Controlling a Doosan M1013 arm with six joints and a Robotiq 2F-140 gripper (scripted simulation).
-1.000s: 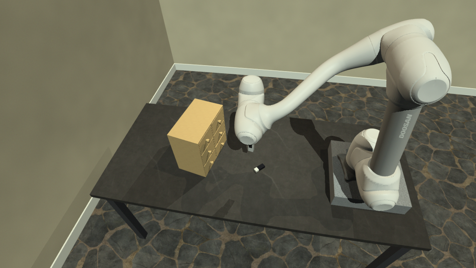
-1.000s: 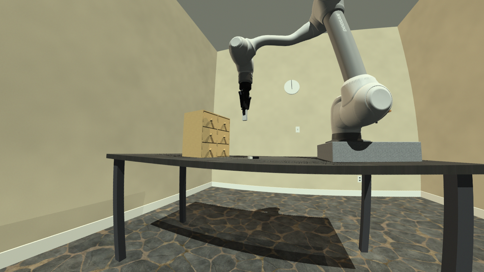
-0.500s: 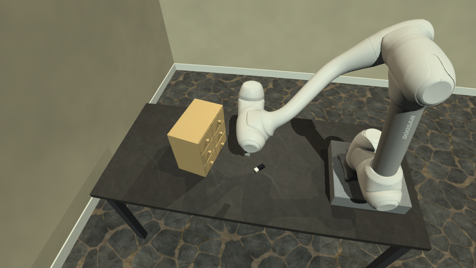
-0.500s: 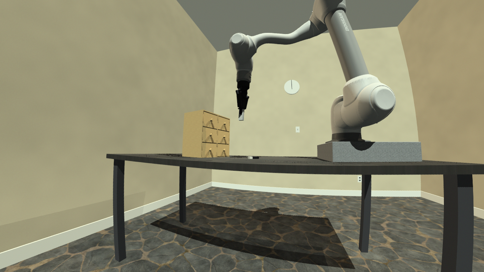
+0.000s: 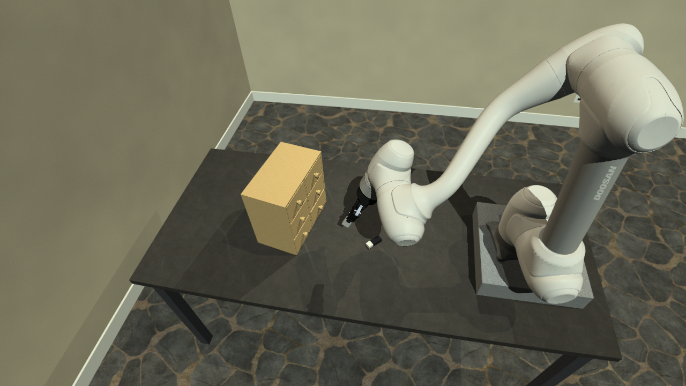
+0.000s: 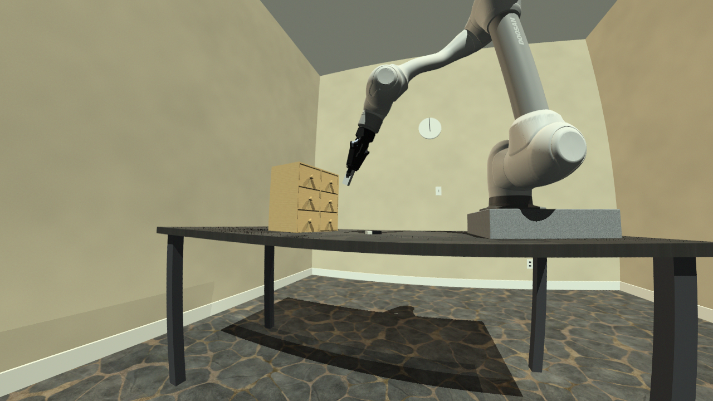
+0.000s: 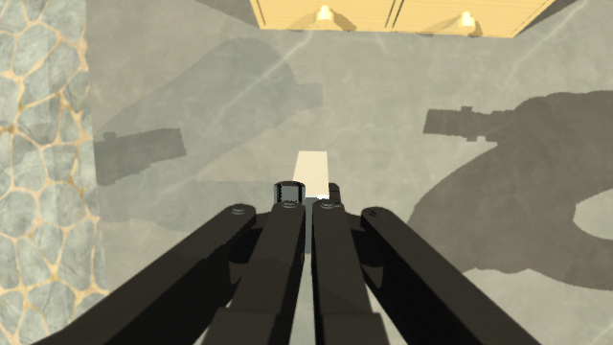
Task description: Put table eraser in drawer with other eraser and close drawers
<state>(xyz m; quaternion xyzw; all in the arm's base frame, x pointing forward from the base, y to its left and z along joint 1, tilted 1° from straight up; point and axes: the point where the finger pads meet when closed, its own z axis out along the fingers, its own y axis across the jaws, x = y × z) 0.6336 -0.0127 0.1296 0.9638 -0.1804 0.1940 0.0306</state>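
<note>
Now: hand 23 cm short of the blue eraser, 12 cm to the left of it and 21 cm above it.
</note>
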